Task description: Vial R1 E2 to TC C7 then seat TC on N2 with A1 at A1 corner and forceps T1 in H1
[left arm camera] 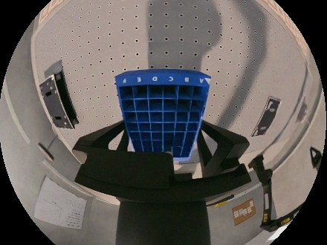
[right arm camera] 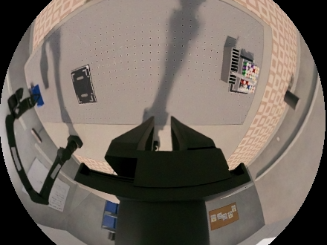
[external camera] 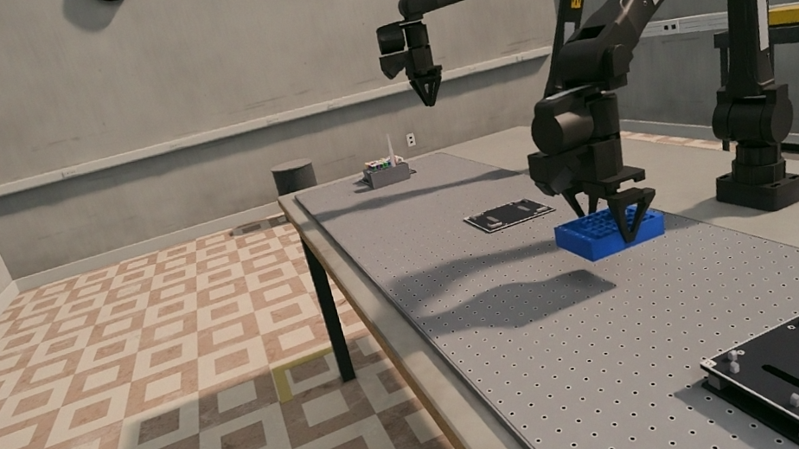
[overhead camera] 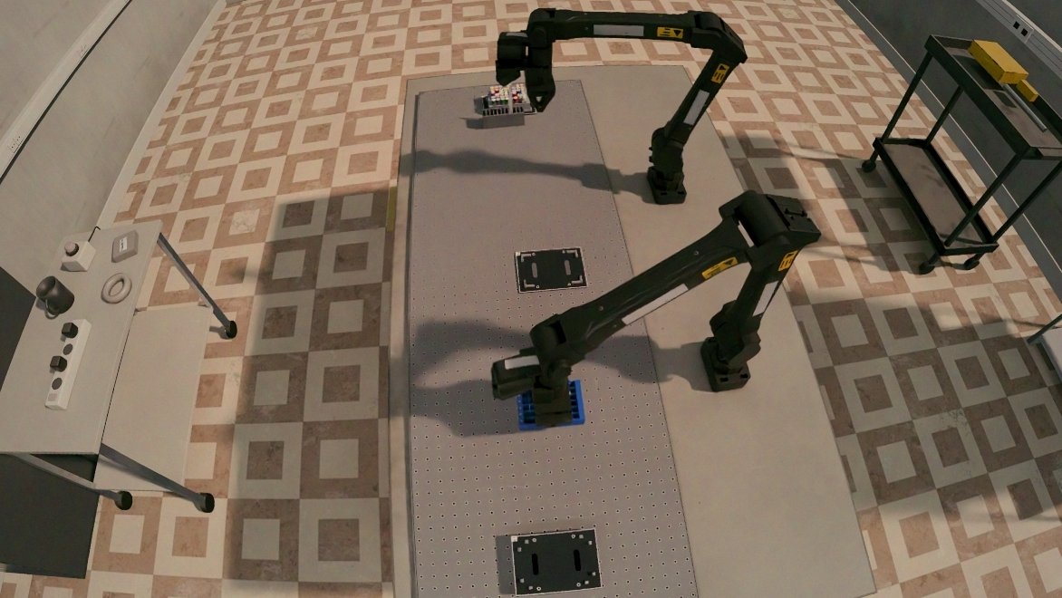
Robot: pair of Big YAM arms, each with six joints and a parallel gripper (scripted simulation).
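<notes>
Right now my left hand is 20 mm short of the nest N2, 310 mm to the right of it and 60 mm above it. Also, from my left hand: forceps T1 (10 mm behind, 960 mm to the right, 10 mm below).
</notes>
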